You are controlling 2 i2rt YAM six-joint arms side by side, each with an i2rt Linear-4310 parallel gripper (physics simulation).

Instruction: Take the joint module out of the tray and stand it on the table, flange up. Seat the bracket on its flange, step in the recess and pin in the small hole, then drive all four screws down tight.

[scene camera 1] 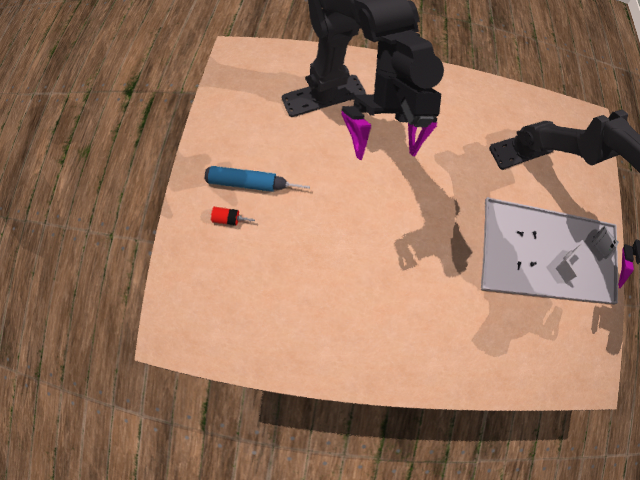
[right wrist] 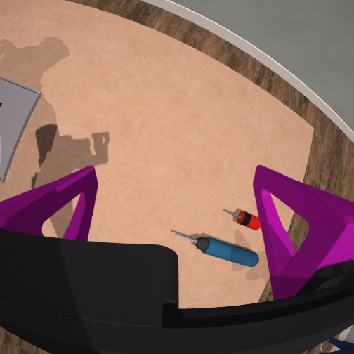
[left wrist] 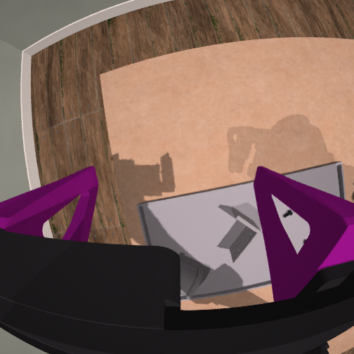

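Where they show: left gripper, fingertip midpoint: (scene camera 1: pixel 636 292); right gripper, fingertip midpoint: (scene camera 1: pixel 386 156); left arm's base, origin of the base link: (scene camera 1: pixel 522 149); right arm's base, origin of the base link: (scene camera 1: pixel 323 95).
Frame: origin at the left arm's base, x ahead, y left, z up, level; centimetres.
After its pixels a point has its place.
Note:
The grey joint module (scene camera 1: pixel 601 244) {x 32.6, y 7.8, z 5.1 cm} (left wrist: pixel 192 276) lies in the tray (scene camera 1: pixel 484 248) {x 20.1, y -24.2, z 1.2 cm} (left wrist: pixel 200 192) (right wrist: pixel 15 115), near its upper right corner in scene camera 1; its flange cannot be made out. The small grey bracket (scene camera 1: pixel 566 271) {x 34.2, y -6.1, z 4.3 cm} (left wrist: pixel 236 241) lies apart from it in the tray. Four black screws (scene camera 1: pixel 534 234) {x 22.0, y -9.3, z 1.0 cm} (left wrist: pixel 287 214) lie in the tray's left half in scene camera 1. My left gripper (left wrist: pixel 175 175) is open and empty above the tray's right end, partly cut off in scene camera 1. My right gripper (scene camera 1: pixel 386 156) {x 6.8, y -48.1, z 37.2 cm} (right wrist: pixel 175 174) is open and empty above the table.
A blue screwdriver (scene camera 1: pixel 242 178) {x -13.1, y -69.4, z 4.0 cm} (right wrist: pixel 231 251) lies on the table (scene camera 1: pixel 310 320) {x 20.3, y -66.1, z 0.0 cm} at the left, its bit pointing right in scene camera 1. A shorter red driver (scene camera 1: pixel 224 215) {x -6.6, y -75.6, z 3.3 cm} (right wrist: pixel 248 220) lies below it there. Arm shadows cross the table and tray.

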